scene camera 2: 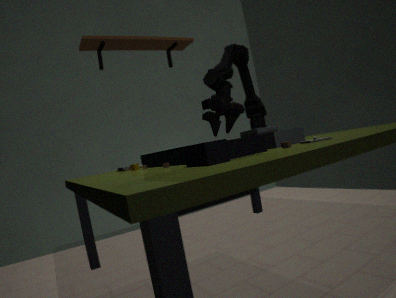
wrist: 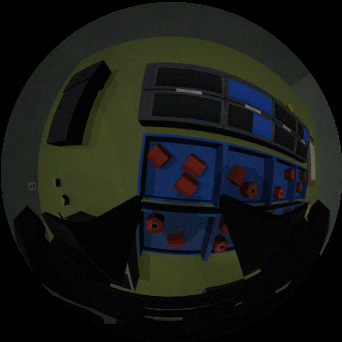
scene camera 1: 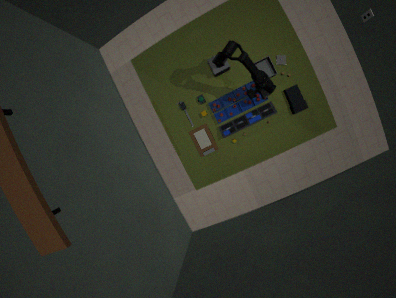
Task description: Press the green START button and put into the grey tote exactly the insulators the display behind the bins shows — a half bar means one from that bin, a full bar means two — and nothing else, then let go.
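Where they show: gripper, fingertip midpoint: [scene camera 2: 221, 134] [wrist: 181, 200] [scene camera 1: 259, 93]; arm's base at its link origin: [scene camera 2: 259, 129] [scene camera 1: 219, 62].
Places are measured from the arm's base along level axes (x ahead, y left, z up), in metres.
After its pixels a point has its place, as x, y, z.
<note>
My gripper [scene camera 1: 252, 93] @[0.308, 0.220, -0.005] [scene camera 2: 222, 133] @[0.308, 0.220, -0.005] [wrist: 181, 200] @[0.308, 0.220, -0.005] is open and empty, above the end of the blue bins [scene camera 1: 240, 111] [wrist: 223, 172] nearest the black box. In the wrist view the fingertips flank the divider between the two bin rows. Red hex insulators [wrist: 159, 156] @[0.343, 0.254, -0.055] [wrist: 186, 185] @[0.317, 0.212, -0.055] lie in the bins, three in the end bin beside the display. The display [wrist: 187, 107] @[0.412, 0.236, -0.040] shows both end bars dark, then one full blue bar [wrist: 250, 95] @[0.472, 0.149, -0.025] and one half bar [wrist: 262, 125] @[0.436, 0.116, -0.039]; another blue patch is at its far end. The grey tote [scene camera 1: 265, 68] @[0.128, 0.334, -0.078] stands beside the arm. A small green object [scene camera 1: 201, 99] @[0.216, -0.215, -0.044] may be the START button.
A black box [scene camera 1: 296, 99] @[0.427, 0.484, -0.032] [wrist: 77, 107] @[0.397, 0.430, -0.039] stands past the bin end. Small brown blocks [scene camera 1: 288, 75] @[0.232, 0.487, -0.069] [wrist: 56, 182] @[0.234, 0.485, -0.071] and a pale square piece [scene camera 1: 281, 60] @[0.104, 0.471, -0.078] lie near the tote. A clipboard [scene camera 1: 203, 139] @[0.527, -0.298, -0.073], a long tool [scene camera 1: 188, 117] @[0.317, -0.366, -0.080] and a yellow piece [scene camera 1: 204, 114] @[0.336, -0.227, -0.045] lie at the opposite end.
</note>
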